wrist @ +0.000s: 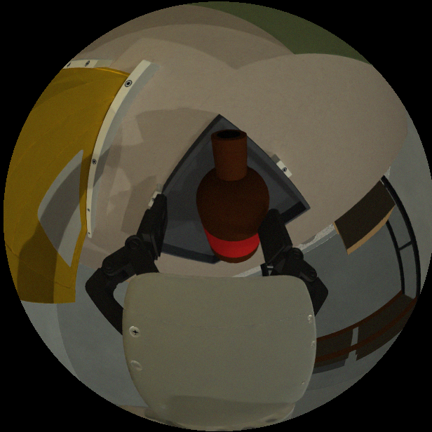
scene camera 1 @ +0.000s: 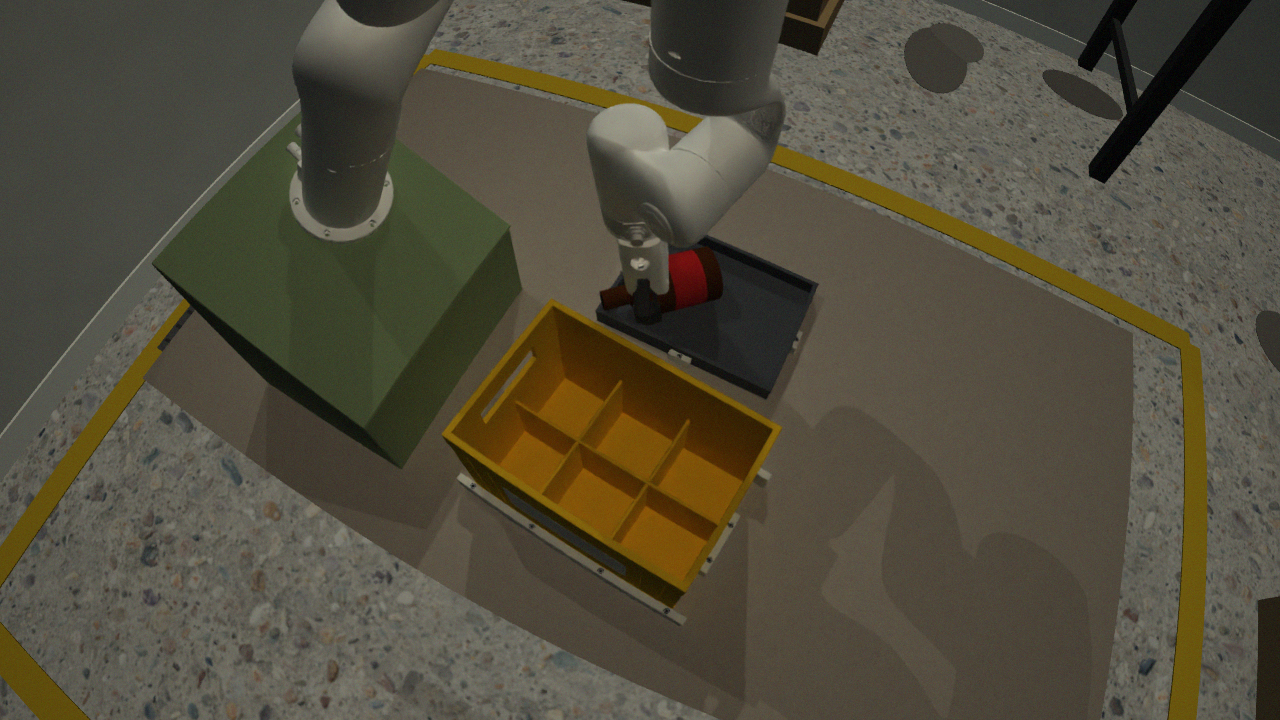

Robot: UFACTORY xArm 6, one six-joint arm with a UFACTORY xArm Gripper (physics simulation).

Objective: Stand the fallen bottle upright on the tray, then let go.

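Places are measured from the arm's base along level axes (x back, y right, z up), in centimetres.
Pixels of known places: gripper, fingertip midpoint: [scene camera 1: 648, 288]; arm's base at its link origin: [scene camera 1: 341, 195].
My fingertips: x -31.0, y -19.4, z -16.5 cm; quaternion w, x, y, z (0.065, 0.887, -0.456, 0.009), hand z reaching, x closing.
Note:
For each thing: its top centre in the pictures, then the offset to it from my fingertips. "pt": a spot on its surface instead.
- brown bottle at its top centre: [scene camera 1: 659, 269] dx +0.1, dy -2.6, dz +1.2 cm
- dark tray at a spot on its surface: [scene camera 1: 751, 322] pt dx -12.2, dy -7.5, dz -6.2 cm
- yellow crate at its top centre: [scene camera 1: 611, 433] dx -10.6, dy +21.9, dz +10.8 cm
The brown bottle [scene camera 1: 694, 278] [wrist: 232, 200] with a red label lies on its side over the dark tray [scene camera 1: 751, 322] [wrist: 184, 225]. Its neck points toward the tray's left corner in the scene view, and its dark mouth shows in the wrist view. My gripper [scene camera 1: 646, 306] [wrist: 217, 213] is open and empty, with its fingers pointing down at the bottle's shoulder and neck end. In the wrist view the right finger is close to the bottle's side and the left finger is well apart from it. Whether the right finger touches it, I cannot tell. The arm hides part of the bottle and tray.
A yellow crate [scene camera 1: 662, 381] [wrist: 50, 145] with divided compartments stands close in front of the tray. White rails [scene camera 1: 572, 549] [wrist: 104, 135] run beside the crate. The green block [scene camera 1: 313, 331] [wrist: 310, 30] under the arm's base stands to the left in the scene view.

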